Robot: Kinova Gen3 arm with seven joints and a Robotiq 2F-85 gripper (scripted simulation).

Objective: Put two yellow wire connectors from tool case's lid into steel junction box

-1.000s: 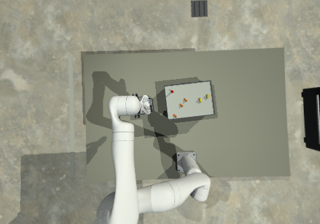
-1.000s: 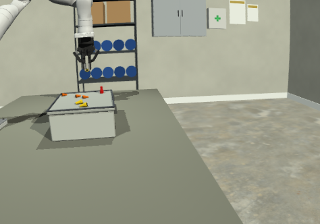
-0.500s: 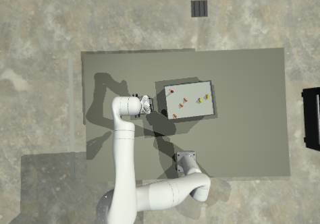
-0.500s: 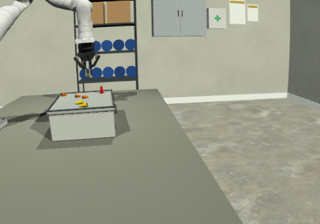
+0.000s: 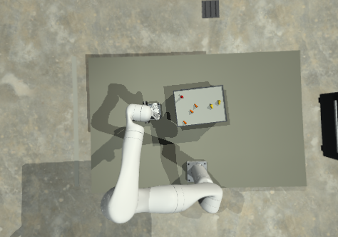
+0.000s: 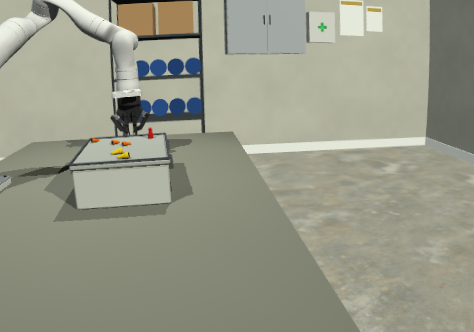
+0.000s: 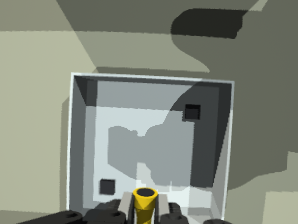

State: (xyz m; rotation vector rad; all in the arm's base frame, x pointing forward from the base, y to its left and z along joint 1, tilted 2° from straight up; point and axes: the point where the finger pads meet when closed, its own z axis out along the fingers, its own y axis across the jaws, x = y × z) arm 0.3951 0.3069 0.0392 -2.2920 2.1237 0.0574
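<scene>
Now: hand 30 mm to the left of the steel junction box and 70 mm above it. Round my hand: tool case (30 mm ahead, 320 mm to the right, 10 mm above); then red connector (80 mm ahead, 210 mm to the right, 50 mm above).
</scene>
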